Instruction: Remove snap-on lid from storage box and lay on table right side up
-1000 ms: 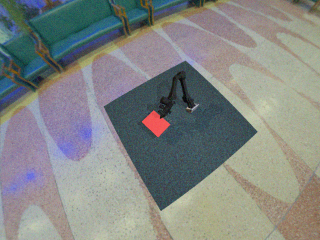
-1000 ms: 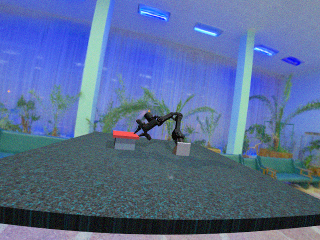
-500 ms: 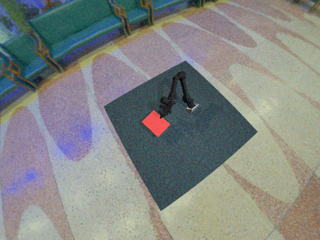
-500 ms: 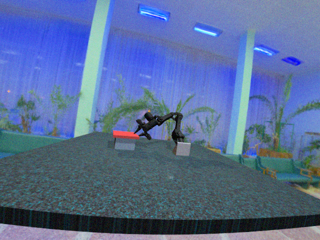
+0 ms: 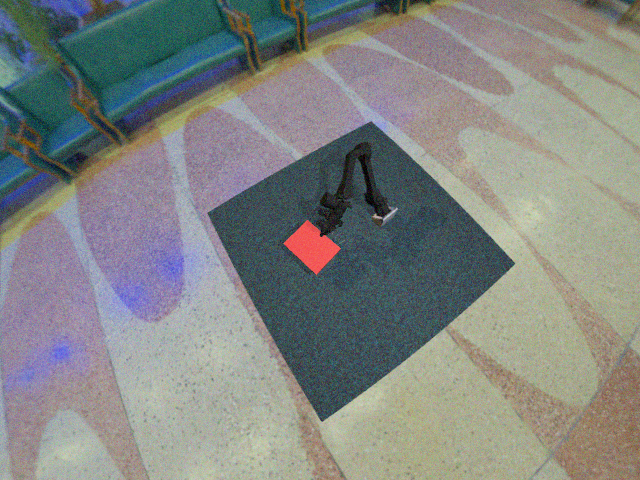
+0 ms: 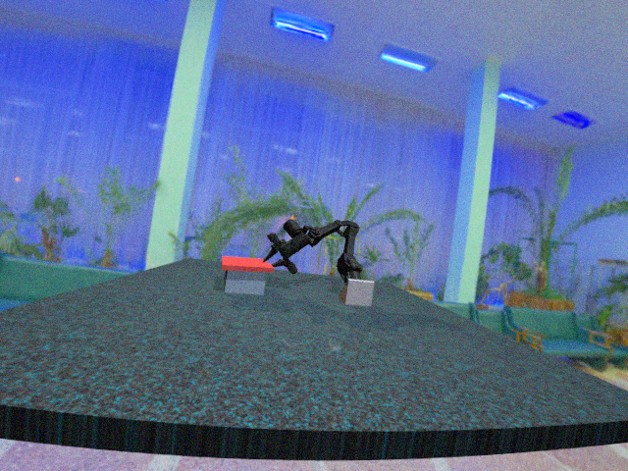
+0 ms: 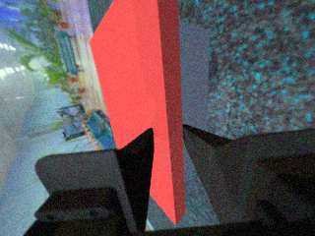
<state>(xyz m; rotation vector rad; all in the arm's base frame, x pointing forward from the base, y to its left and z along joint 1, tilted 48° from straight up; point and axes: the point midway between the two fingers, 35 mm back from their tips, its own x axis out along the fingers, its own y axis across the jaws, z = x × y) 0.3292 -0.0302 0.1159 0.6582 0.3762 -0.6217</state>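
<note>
Now: gripper tip 70 mm short of the red lid and 10 mm to the right of it. The rest, counted from my gripper tip: grey storage box (80 mm ahead, 50 mm below, 10 mm to the left).
</note>
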